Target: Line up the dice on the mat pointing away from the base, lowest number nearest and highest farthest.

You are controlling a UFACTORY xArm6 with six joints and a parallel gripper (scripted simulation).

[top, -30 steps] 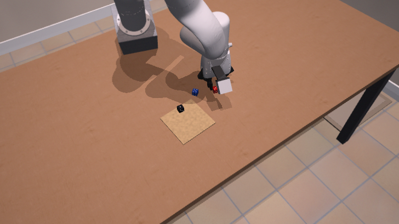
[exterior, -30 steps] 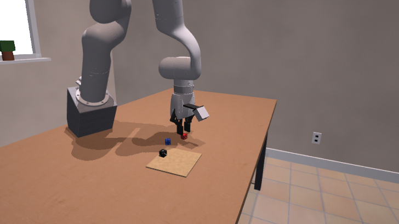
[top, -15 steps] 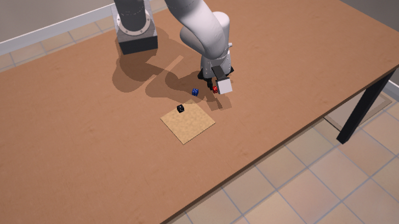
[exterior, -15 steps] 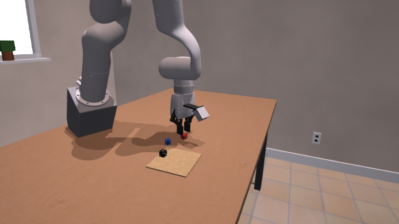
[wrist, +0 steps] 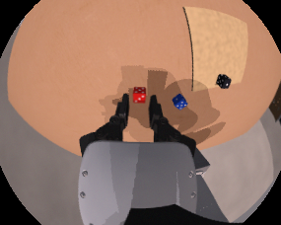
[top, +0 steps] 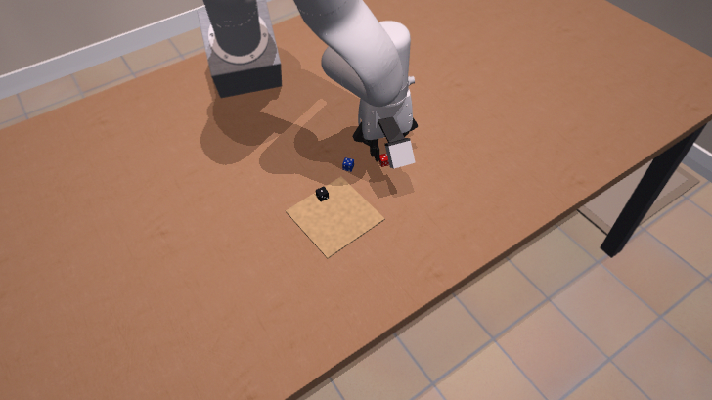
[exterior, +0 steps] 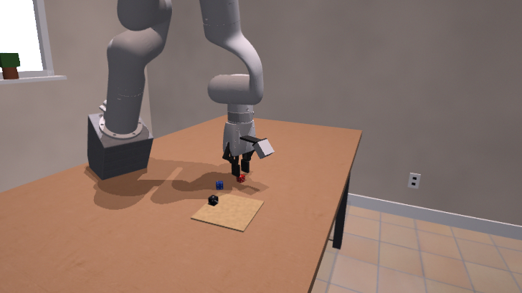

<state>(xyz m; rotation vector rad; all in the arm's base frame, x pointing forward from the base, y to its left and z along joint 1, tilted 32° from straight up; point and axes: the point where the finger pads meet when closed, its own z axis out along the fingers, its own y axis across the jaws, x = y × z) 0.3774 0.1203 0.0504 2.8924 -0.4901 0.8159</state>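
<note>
My gripper is now 4 cm above the red die. Also, from my hand: black die: 16 cm to the right, 3 cm below, 1 cm behind; tan mat: 17 cm to the right, 4 cm below, 4 cm ahead; blue die: 7 cm to the right, 4 cm below, 4 cm behind.
</note>
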